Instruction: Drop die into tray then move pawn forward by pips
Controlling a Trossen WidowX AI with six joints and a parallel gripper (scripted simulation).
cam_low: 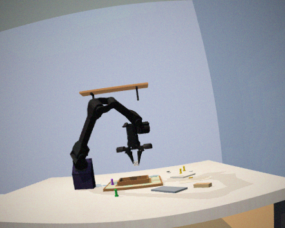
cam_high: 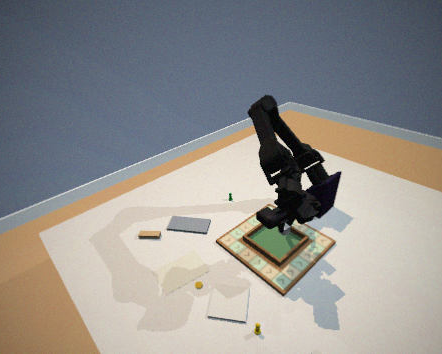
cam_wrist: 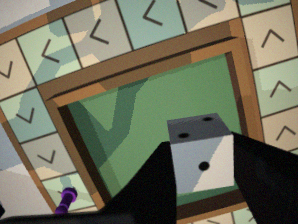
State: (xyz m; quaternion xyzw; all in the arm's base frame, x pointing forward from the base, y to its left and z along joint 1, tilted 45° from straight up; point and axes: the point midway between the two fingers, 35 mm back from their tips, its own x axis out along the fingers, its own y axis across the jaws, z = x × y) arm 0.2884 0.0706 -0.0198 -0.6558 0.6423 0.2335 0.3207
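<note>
Right now the purple pawn is 130 mm behind my gripper tip, 70 mm to the right of it and 80 mm below it. Also, from my gripper tip: grey die (right at my gripper tip); then green pawn (70 mm behind, 330 mm to the right, 90 mm below); then green dice tray (20 mm behind, 50 mm to the right, 100 mm below).
</note>
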